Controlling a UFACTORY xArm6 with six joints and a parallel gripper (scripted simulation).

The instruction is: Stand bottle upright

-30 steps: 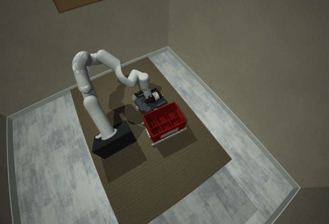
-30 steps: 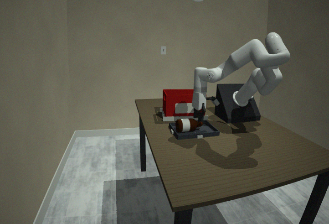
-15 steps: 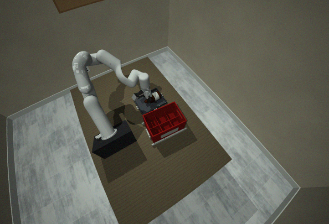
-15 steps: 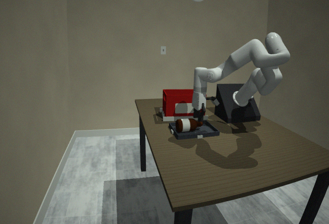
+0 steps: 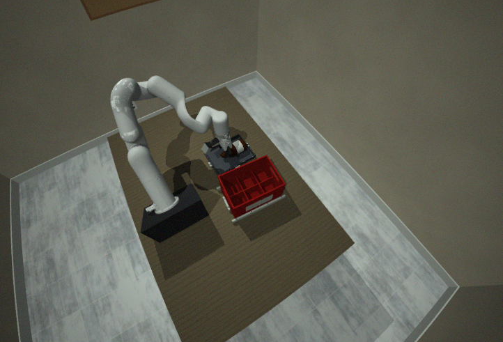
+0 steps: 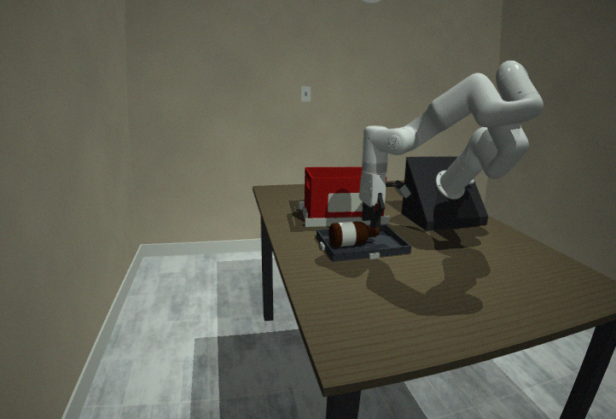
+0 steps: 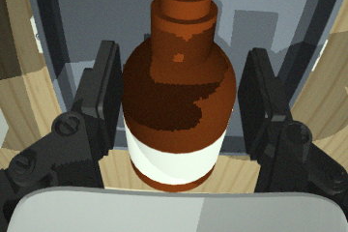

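Right now the brown bottle is 5 cm ahead of my hand and 4 cm below it. Also, from my hand: dark grey tray 3 cm ahead, 7 cm below; then red crate 2 cm behind, 27 cm to the right.
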